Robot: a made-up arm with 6 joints.
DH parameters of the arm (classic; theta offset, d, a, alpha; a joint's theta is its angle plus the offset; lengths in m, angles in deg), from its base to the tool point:
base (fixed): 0 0.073 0 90
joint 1: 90 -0.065 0.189 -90
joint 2: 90 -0.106 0.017 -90
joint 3: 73.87 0 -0.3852 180
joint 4: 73.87 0.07 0.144 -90
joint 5: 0 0.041 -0.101 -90
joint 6: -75.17 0 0.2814 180
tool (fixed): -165.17 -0.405 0 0
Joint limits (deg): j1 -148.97..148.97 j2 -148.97..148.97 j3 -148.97..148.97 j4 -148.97..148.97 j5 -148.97..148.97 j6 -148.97..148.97
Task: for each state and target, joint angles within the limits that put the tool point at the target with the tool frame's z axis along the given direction. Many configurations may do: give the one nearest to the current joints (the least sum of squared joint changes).
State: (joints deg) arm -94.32 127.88 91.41 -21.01 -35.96 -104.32
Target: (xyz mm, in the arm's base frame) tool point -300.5 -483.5 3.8 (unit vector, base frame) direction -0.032 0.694 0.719
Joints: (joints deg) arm -117.87 101.99 86.65 -22.23 -41.00 -67.53
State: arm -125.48 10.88 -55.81 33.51 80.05 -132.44
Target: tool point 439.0 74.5 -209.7 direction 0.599 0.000 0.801
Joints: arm -97.47 32.90 -36.34 70.63 65.72 -120.25
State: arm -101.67 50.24 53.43 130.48 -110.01 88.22
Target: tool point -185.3 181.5 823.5 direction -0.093 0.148 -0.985
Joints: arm -97.66 86.65 60.74 148.97 -81.37 125.04
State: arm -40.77 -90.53 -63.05 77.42 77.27 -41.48
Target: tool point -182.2 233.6 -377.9 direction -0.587 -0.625 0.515
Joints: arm -59.73 -101.85 -51.90 46.83 48.52 -35.78
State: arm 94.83 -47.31 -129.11 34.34 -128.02 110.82
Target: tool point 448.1 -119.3 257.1 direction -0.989 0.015 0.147
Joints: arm 100.64 -88.46 -129.74 31.17 -89.41 119.40
